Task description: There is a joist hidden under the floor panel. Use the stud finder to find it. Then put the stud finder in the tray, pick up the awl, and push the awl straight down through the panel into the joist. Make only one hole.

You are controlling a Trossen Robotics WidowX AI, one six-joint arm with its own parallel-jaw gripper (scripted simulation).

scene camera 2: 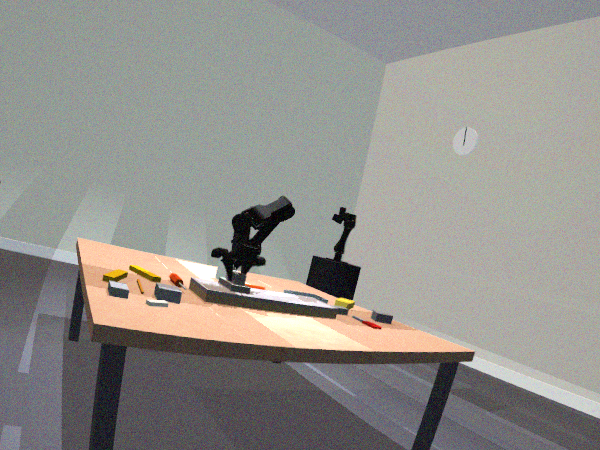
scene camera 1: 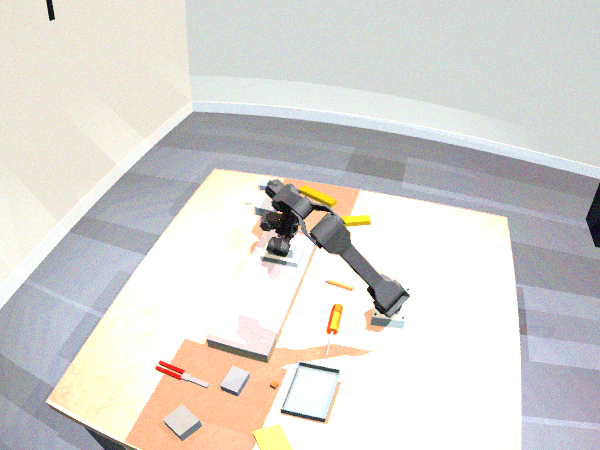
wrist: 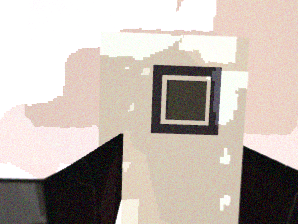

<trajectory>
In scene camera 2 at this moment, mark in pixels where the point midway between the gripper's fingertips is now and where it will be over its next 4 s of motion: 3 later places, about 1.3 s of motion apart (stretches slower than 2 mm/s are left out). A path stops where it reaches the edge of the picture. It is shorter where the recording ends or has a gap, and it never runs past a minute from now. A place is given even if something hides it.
My gripper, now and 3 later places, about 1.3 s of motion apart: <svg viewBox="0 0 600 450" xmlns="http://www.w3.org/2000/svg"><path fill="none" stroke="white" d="M235 281L253 285L270 288L286 290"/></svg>
</trajectory>
